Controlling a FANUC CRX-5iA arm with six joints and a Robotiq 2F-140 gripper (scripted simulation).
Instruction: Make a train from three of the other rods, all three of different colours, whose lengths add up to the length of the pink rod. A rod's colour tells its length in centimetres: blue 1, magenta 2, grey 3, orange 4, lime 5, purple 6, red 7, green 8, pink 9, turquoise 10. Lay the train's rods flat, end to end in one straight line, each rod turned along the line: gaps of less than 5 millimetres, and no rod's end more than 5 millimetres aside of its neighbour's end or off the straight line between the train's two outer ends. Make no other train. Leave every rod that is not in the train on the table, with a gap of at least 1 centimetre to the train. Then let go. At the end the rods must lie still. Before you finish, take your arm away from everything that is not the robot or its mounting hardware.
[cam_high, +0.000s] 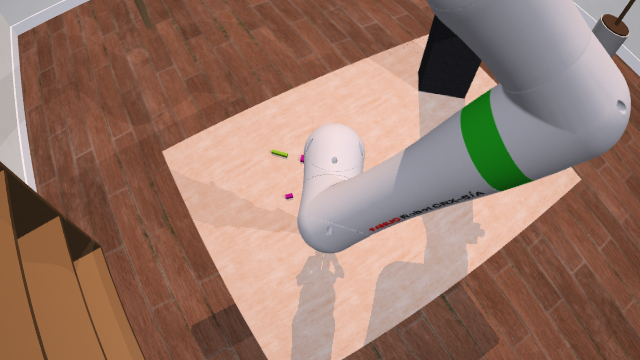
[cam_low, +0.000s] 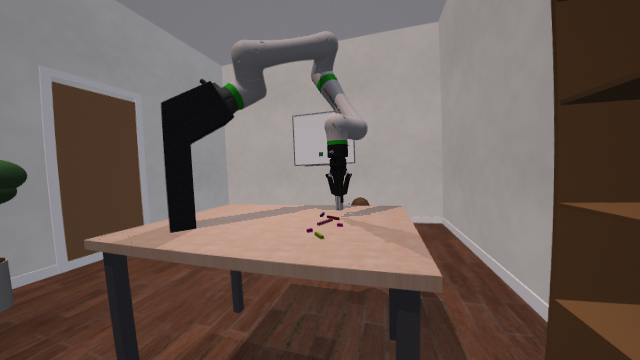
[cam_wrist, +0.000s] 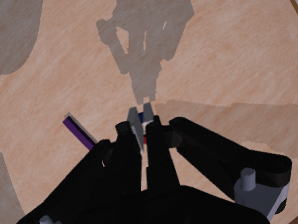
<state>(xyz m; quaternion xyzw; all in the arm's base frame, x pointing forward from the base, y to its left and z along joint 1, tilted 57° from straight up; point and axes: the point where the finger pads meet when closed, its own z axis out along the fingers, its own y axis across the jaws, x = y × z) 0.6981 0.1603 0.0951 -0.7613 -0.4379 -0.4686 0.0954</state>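
Right now the red rod is 6 cm below my hand, 4 cm to the right of it and 2 cm behind it. From my hand the other things lie so: blue rod: 3 cm below; then purple rod: 9 cm behind, 6 cm below, 1 cm to the left; then pink rod: 11 cm to the right, 6 cm below, 3 cm behind.
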